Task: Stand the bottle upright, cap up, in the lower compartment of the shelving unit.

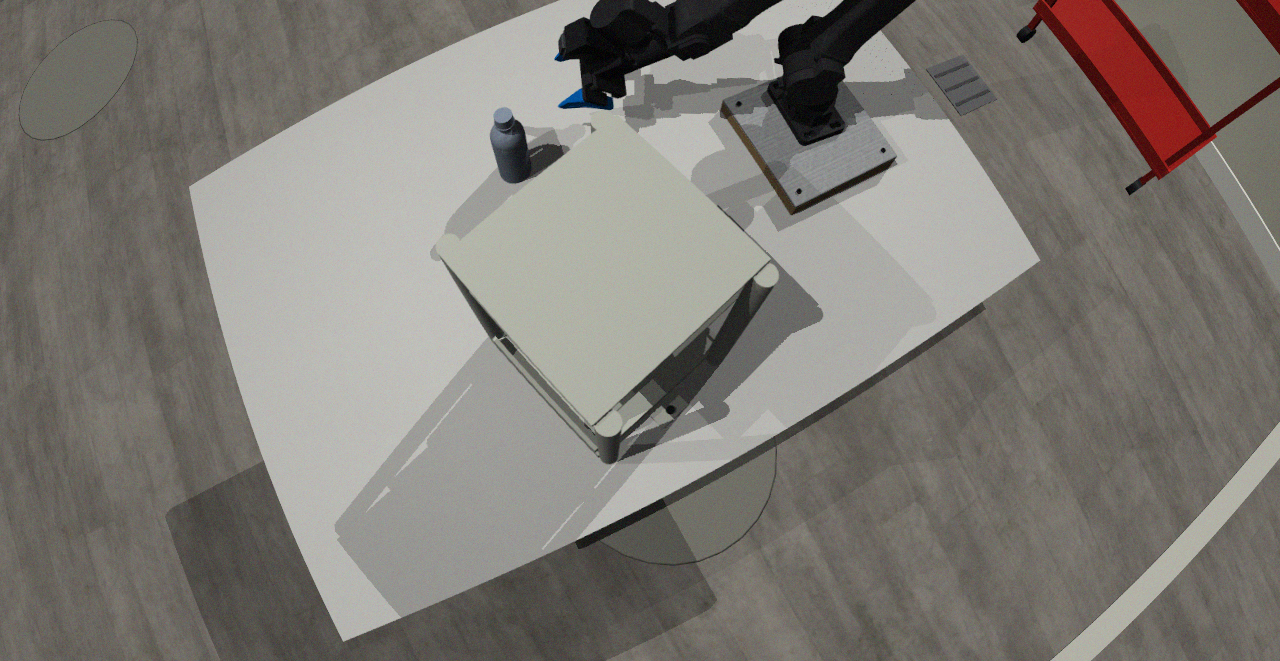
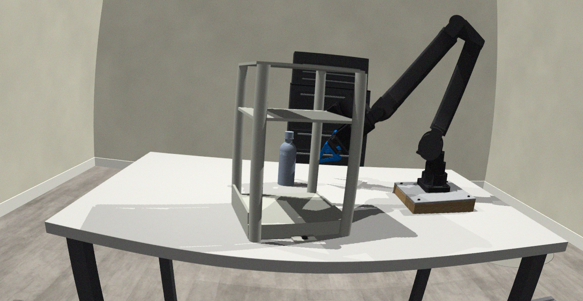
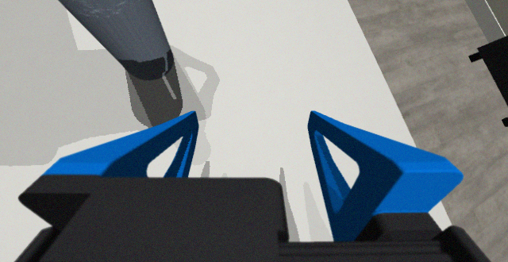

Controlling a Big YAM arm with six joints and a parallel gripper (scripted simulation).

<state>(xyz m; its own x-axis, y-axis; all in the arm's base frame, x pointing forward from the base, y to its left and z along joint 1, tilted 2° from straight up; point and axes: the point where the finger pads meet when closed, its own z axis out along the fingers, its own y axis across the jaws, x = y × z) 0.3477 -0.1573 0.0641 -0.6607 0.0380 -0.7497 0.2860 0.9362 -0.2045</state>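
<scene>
My gripper is now 110 mm short of the grey bottle, 70 mm to the right of it and 20 mm below it. Round my hand: shelving unit 90 mm ahead, 380 mm to the left, 90 mm above.
</scene>
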